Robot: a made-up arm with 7 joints. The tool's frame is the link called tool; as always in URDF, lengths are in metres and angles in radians. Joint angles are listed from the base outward. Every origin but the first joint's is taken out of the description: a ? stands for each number. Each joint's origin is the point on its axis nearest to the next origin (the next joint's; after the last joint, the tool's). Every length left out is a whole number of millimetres.
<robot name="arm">
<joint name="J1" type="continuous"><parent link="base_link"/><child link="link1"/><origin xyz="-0.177 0.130 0.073" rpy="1.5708 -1.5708 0.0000"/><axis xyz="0 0 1"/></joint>
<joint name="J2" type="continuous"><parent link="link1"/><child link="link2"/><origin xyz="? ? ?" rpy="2.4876 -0.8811 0.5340"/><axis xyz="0 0 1"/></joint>
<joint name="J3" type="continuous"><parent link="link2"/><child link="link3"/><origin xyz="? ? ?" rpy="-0.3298 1.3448 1.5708"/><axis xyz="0 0 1"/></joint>
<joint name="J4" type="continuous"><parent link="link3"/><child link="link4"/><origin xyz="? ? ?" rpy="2.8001 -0.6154 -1.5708"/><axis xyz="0 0 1"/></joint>
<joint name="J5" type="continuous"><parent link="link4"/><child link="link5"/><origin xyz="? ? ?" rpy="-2.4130 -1.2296 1.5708"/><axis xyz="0 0 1"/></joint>
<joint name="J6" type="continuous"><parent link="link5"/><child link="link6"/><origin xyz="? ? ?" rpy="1.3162 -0.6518 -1.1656"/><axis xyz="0 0 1"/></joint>
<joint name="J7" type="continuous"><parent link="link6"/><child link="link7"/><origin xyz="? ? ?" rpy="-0.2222 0.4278 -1.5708"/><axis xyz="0 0 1"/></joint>
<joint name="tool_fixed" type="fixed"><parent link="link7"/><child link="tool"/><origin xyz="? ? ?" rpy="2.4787 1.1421 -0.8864"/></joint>
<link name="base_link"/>
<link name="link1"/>
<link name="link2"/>
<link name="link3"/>
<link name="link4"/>
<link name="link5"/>
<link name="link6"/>
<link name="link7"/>
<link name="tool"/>
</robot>
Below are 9 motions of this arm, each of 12 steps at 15 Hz.
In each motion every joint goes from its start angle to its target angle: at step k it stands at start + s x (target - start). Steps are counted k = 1, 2, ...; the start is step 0. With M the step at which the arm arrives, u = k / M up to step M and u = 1 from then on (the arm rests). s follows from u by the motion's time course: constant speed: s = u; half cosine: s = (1 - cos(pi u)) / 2; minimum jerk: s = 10 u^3 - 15 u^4 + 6 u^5.
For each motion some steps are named. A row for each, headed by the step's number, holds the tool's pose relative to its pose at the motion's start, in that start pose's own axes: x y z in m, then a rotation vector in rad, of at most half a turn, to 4 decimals.
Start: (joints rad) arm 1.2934 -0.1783 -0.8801 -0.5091 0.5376 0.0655 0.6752
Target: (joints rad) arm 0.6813 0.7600 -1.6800 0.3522 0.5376 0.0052 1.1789
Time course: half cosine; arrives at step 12
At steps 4, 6, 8, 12:
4: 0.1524 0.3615 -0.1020 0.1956 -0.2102 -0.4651
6: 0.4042 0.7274 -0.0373 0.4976 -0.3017 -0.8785
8: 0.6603 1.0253 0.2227 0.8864 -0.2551 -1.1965
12: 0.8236 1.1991 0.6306 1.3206 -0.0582 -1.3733

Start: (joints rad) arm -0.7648 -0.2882 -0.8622 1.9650 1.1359 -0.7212 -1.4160
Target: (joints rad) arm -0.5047 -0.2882 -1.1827 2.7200 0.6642 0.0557 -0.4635
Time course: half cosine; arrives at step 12
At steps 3, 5, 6, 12:
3: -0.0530 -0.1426 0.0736 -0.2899 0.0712 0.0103
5: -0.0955 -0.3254 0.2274 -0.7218 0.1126 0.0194
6: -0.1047 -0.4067 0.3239 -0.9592 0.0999 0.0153
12: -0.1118 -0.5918 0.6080 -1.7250 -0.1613 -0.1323

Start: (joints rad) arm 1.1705 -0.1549 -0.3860 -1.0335 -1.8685 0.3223 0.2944
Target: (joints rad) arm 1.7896 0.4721 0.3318 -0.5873 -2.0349 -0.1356 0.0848
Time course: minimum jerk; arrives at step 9
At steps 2, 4, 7, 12:
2: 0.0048 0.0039 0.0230 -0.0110 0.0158 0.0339
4: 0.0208 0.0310 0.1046 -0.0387 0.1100 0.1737
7: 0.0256 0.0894 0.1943 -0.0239 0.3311 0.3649
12: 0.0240 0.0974 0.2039 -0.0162 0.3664 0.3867

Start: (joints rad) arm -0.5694 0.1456 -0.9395 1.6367 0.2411 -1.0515 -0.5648
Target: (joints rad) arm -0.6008 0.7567 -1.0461 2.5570 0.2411 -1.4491 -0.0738
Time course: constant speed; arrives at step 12
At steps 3, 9, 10, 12:
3: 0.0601 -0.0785 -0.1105 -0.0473 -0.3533 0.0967
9: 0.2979 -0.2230 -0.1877 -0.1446 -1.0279 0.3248
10: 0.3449 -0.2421 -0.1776 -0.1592 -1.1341 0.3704
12: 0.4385 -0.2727 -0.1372 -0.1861 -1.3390 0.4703

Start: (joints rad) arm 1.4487 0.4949 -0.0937 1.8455 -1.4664 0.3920 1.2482
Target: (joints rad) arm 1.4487 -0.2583 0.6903 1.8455 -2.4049 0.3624 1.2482
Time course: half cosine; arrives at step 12
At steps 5, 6, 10, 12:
5: -0.1682 0.0410 0.0904 0.1306 0.2934 -0.1792
6: -0.2109 0.0777 0.1365 0.2179 0.3834 -0.2371
10: -0.2827 0.2120 0.3369 0.6444 0.6074 -0.3651
12: -0.2865 0.2272 0.3725 0.7256 0.6290 -0.3717

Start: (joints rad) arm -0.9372 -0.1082 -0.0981 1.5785 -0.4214 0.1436 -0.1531
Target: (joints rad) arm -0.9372 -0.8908 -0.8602 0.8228 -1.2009 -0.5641 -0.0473
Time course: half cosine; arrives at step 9
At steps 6, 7, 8, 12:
6: 0.3756 0.1462 0.2182 0.0798 -0.5284 0.1354
7: 0.4232 0.1950 0.2578 0.1034 -0.6410 0.1747
8: 0.4510 0.2301 0.2825 0.1229 -0.7169 0.2047
12: 0.4600 0.2429 0.2909 0.1306 -0.7437 0.2159

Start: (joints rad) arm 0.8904 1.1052 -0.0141 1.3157 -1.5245 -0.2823 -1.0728
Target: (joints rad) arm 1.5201 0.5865 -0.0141 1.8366 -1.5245 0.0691 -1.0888
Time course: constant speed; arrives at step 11
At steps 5, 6, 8, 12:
5: 0.0544 0.1591 -0.1601 0.4178 0.0669 0.2071
6: 0.0631 0.1982 -0.1846 0.4969 0.0842 0.2565
8: 0.0779 0.2812 -0.2246 0.6489 0.1209 0.3644
12: 0.0928 0.4127 -0.2621 0.8579 0.1779 0.5505

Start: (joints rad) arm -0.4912 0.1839 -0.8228 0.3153 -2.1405 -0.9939 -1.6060
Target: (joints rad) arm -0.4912 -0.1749 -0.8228 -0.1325 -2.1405 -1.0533 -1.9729
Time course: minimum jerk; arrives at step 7
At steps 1, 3, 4, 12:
1: -0.0003 0.0047 -0.0008 0.0161 0.0058 0.0148
3: -0.0156 0.0782 -0.0033 0.2597 0.0939 0.2291
4: -0.0419 0.1357 0.0087 0.4513 0.1659 0.3877
12: -0.0971 0.2060 0.0488 0.7218 0.2753 0.6009

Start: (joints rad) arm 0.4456 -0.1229 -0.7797 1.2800 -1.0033 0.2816 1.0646
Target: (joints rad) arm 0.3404 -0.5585 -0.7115 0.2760 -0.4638 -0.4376 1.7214
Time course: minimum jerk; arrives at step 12
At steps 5, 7, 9, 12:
5: 0.0458 -0.2966 0.0579 -0.4003 -0.2000 -0.3059
7: 0.0189 -0.5343 0.2195 -0.7365 -0.3914 -0.5473
9: -0.0572 -0.6715 0.4044 -0.9959 -0.5394 -0.7170
12: -0.1044 -0.7100 0.4930 -1.1058 -0.5985 -0.7835

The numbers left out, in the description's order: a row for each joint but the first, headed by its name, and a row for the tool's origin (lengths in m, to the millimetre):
J2: 0.119 -0.105 0.000
J3: -0.037 -0.144 0.000
J4: -0.241 -0.223 0.000
J5: -0.172 -0.041 0.000
J6: -0.213 -0.433 0.000
J7: 0.034 -0.054 0.000
tool: 0.395 0.156 0.000

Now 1 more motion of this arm.
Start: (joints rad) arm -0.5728 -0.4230 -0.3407 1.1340 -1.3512 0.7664 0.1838
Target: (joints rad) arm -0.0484 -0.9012 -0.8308 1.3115 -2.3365 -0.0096 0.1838
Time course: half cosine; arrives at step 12
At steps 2, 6, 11, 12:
2: 0.0089 0.0665 -0.0015 0.1105 -0.0307 -0.0298
6: 0.1035 0.4477 0.1254 0.7623 -0.2528 -0.1597
11: 0.1627 0.7069 0.4028 1.3429 -0.4670 -0.2086
12: 0.1630 0.7130 0.4126 1.3604 -0.4727 -0.2097

